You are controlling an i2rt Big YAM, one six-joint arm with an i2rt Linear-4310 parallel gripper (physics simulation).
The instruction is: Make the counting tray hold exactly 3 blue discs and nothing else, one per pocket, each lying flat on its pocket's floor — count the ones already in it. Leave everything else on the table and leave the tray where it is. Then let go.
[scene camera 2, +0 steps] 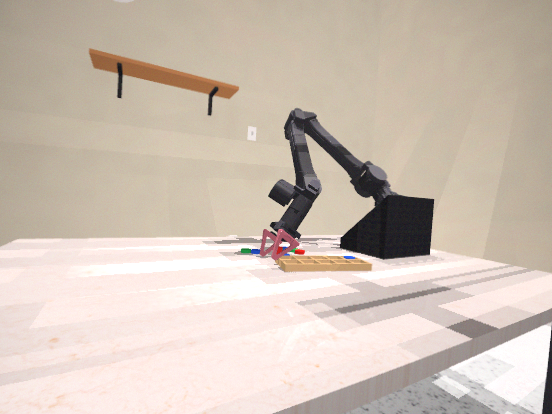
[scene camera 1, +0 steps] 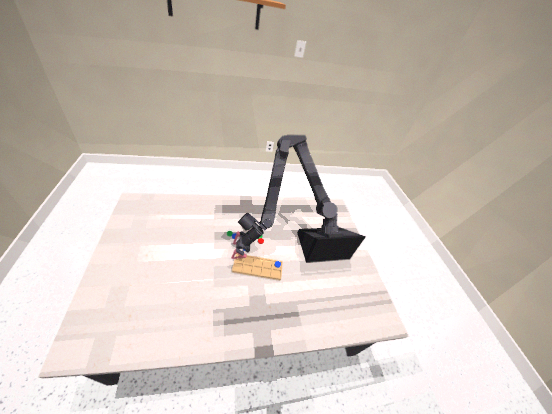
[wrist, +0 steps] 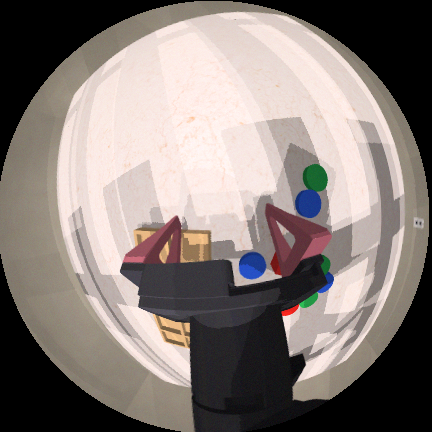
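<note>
The wooden counting tray (scene camera 1: pixel 256 275) (scene camera 2: pixel 327 268) (wrist: pixel 196 232) holds one blue disc (scene camera 1: pixel 277 264) (scene camera 2: pixel 349 257) in the end pocket nearest the robot base, on the far row. My gripper (scene camera 1: pixel 233 250) (scene camera 2: pixel 269 257) (wrist: pixel 222 213) is open and empty, low beside the tray's far-left end. In the wrist view a loose blue disc (wrist: pixel 252 265) lies on the table between the tray and my right-hand finger. A second loose blue disc (scene camera 1: pixel 234 236) (scene camera 2: pixel 255 251) (wrist: pixel 308 203) lies beyond that finger. A third loose blue disc (wrist: pixel 326 283) is partly hidden by the gripper body.
A green disc (scene camera 1: pixel 229 233) (scene camera 2: pixel 245 250) (wrist: pixel 315 177) lies beside the second loose blue disc. One red disc (wrist: pixel 276 264) is partly behind the right-hand finger. Another red disc (scene camera 1: pixel 260 241) (scene camera 2: pixel 300 251) (wrist: pixel 288 310) and two green discs (wrist: pixel 325 264) (wrist: pixel 309 300) lie nearby.
</note>
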